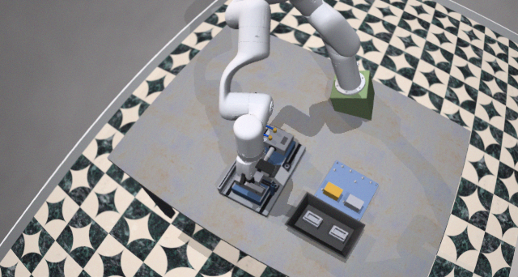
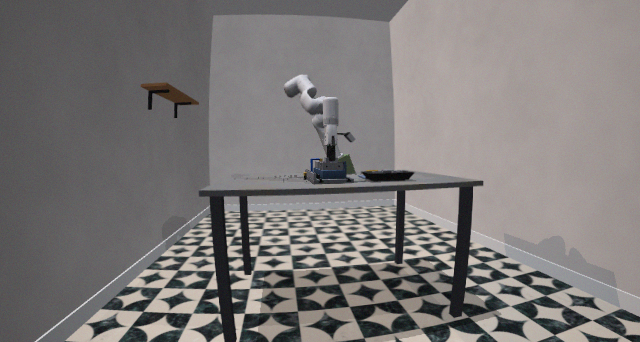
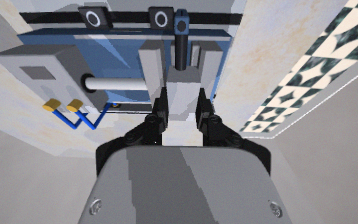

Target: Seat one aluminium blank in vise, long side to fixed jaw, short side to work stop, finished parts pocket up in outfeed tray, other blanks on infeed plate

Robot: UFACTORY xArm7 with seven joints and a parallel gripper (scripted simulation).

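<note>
The aluminium blank lies 2 cm below my hand. Round my hand: fixed jaw 3 cm ahead, 5 cm below; then moving jaw 3 cm behind, 5 cm below; then dark work stop rod 5 cm to the left, 3 cm below.
</note>
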